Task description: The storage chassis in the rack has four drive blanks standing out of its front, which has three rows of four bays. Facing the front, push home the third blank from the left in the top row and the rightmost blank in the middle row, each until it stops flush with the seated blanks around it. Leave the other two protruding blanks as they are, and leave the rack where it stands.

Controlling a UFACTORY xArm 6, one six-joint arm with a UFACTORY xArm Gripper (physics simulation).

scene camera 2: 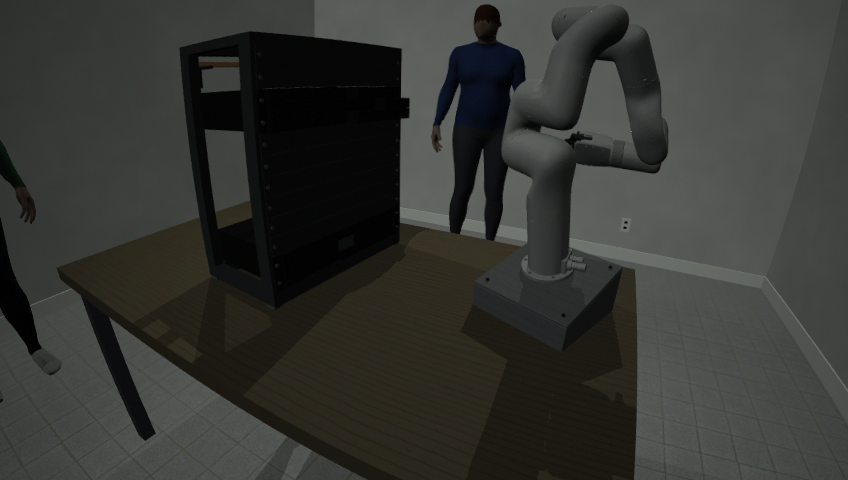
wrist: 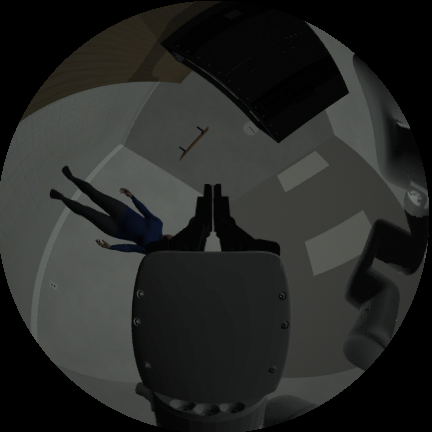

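The storage chassis is a black band high in the dark rack. In the scene view, a dark protruding part stands out past the rack's right front edge, at the chassis's height. The front is too dark to tell single blanks, rows or bays apart in either view. My gripper is shut and empty, its two fingertips close together in the wrist view. It is well away from the rack front, partly hidden behind the arm in the scene view.
The rack stands on a wooden table. The arm's grey base block is at the table's right side. A person in a blue top stands beyond the table. Part of another person shows at the far left.
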